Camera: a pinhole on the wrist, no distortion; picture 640 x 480 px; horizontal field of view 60.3 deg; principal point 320.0 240.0 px. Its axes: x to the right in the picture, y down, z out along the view. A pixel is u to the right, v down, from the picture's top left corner.
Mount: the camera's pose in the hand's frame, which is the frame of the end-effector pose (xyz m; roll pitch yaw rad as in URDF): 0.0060 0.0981 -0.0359 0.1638 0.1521 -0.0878
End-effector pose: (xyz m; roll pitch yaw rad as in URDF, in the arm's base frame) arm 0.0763 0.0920 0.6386 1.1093 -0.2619 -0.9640
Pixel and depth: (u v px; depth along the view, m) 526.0 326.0 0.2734
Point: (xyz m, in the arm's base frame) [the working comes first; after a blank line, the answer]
In the camera's frame: 0.1022 0.0427 0.2734

-0.0006 -0.0810 0.8444
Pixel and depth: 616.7 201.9 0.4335
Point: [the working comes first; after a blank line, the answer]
In the camera's frame: 0.2335 -0.0300 0.4335

-0.0477 -0.2953 0.8391
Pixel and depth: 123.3 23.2 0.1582
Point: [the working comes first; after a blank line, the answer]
In the camera's frame: -0.0565 -0.0623 0.1582

-0.0335 0.0776 0.6920
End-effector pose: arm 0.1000 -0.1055 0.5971 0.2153 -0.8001 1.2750
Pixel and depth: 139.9 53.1 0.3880
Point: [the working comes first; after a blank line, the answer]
In the camera's frame: -0.1268 -0.1316 0.3880

0.1698 -0.4213 0.7574
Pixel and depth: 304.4 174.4 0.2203
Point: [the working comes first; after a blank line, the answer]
In the camera's frame: -0.0062 -0.0262 0.2203

0.0719 -0.2118 0.7408
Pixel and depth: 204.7 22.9 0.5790
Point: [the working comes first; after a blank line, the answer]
In the camera's frame: -0.1212 -0.2282 0.5790

0.3000 -0.5498 0.8686
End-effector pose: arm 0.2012 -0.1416 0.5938 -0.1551 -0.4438 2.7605
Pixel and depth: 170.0 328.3 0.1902
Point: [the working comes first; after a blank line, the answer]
In the camera's frame: -0.0518 0.0305 0.1902

0.2267 -0.2843 0.7180
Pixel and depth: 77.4 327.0 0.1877
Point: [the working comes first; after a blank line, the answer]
In the camera's frame: -0.0827 0.0296 0.1877

0.2523 -0.2973 0.7063
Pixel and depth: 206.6 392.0 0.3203
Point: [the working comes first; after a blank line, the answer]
In the camera's frame: -0.0659 0.0884 0.3203

0.2498 -0.3540 0.8408
